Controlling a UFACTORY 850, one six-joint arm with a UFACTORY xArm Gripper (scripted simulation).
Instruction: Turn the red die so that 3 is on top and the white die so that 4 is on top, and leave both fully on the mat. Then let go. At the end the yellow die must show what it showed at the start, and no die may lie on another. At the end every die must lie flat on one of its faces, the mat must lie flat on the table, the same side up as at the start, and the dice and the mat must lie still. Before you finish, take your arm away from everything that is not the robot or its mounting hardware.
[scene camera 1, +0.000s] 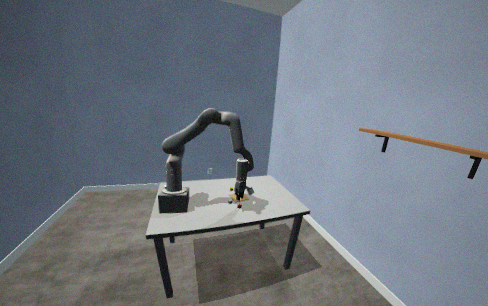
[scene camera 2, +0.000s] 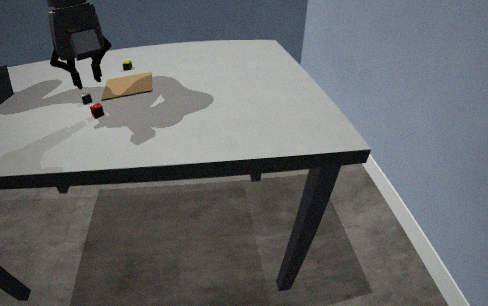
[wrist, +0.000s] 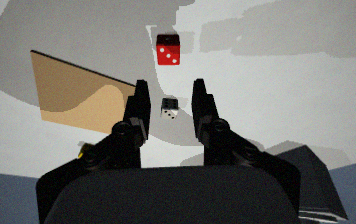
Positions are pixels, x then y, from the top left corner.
Labels:
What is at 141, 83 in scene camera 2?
A tan mat.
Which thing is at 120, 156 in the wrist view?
The gripper.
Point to a tan mat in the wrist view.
At 68, 94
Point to the gripper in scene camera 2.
88, 84

